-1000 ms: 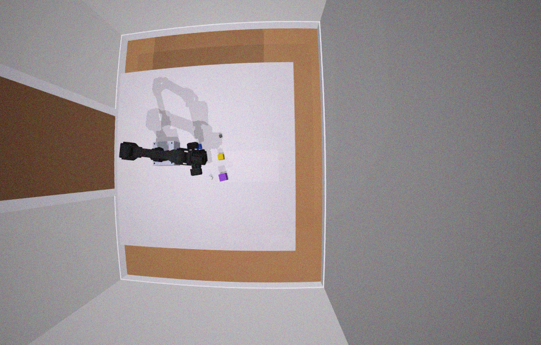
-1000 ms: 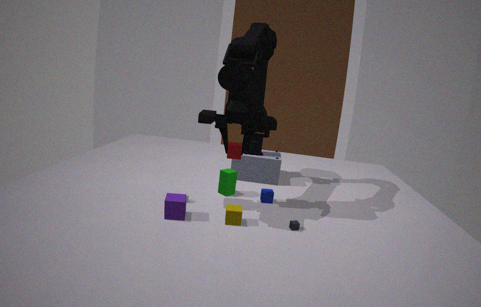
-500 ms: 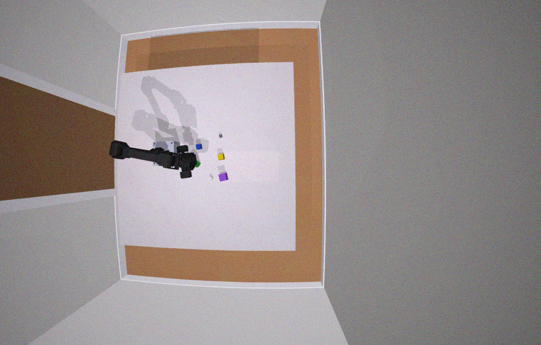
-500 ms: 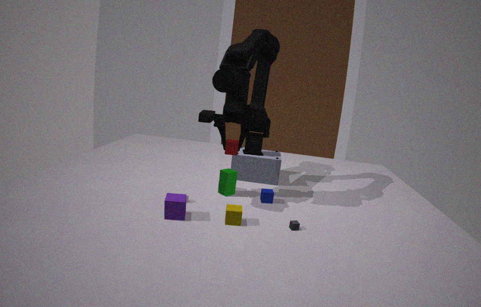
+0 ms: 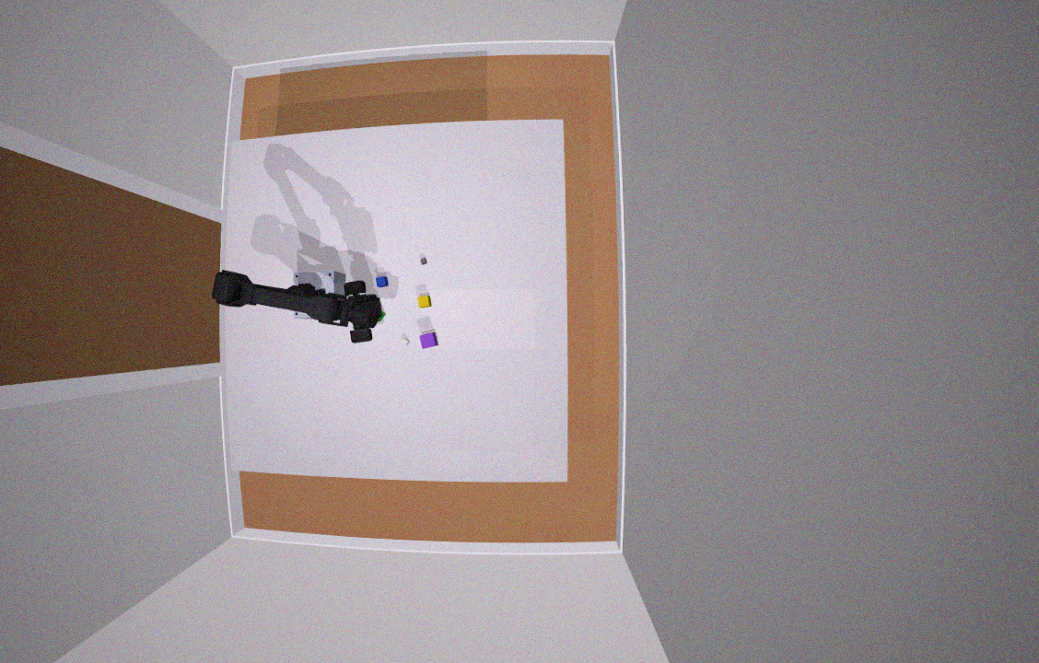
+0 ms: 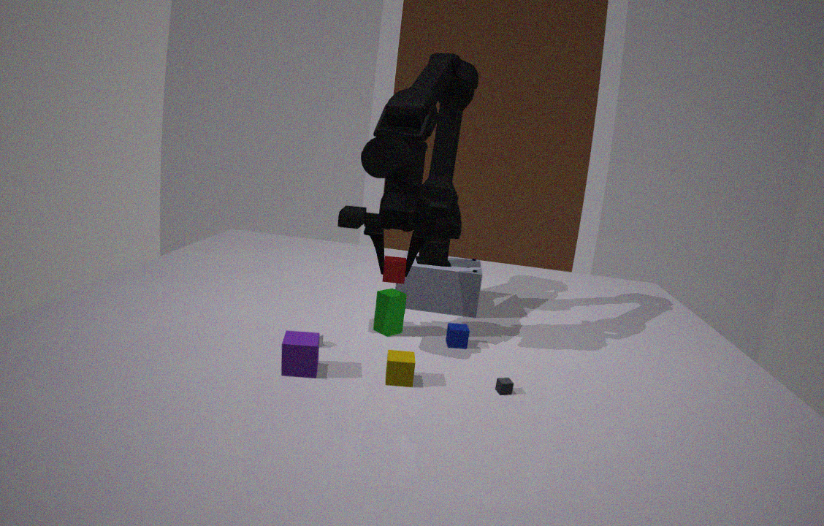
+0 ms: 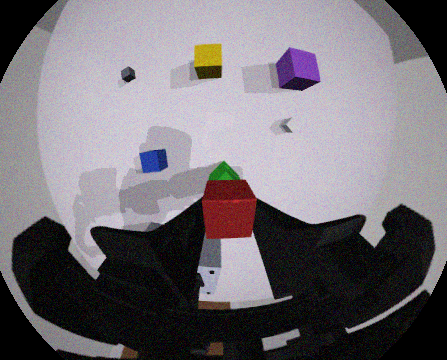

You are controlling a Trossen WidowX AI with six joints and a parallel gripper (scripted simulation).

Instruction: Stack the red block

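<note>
Now: gripper tip 110 mm to the right of the blue block, 80 mm above it and 30 mm short of it. From my gripper tip the other things lie so: yellow block 170 mm ahead, 80 mm below, 10 mm to the left; purple block 160 mm ahead, 120 mm to the right, 80 mm below; red block 10 mm above.
</note>
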